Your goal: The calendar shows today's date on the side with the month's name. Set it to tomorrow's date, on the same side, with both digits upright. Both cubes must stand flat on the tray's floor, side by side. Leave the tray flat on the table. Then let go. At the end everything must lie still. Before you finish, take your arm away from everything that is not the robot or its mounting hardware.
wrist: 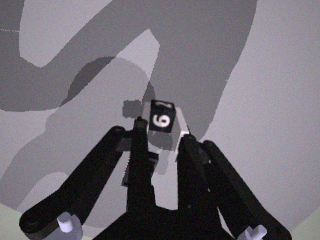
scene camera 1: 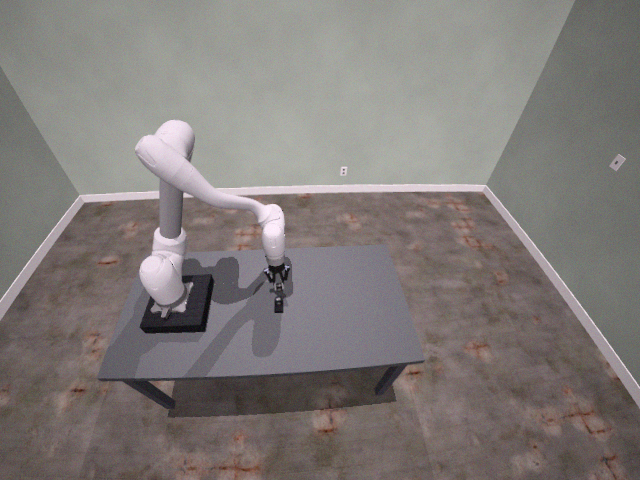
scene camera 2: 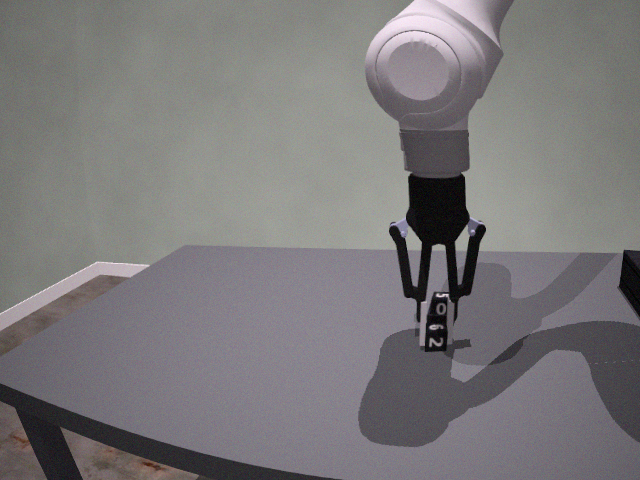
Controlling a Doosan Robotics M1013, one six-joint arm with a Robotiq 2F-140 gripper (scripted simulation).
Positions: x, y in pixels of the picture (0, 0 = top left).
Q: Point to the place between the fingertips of the gripper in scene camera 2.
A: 435, 340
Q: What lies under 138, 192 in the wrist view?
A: The gripper.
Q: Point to a black number cube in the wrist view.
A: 162, 114
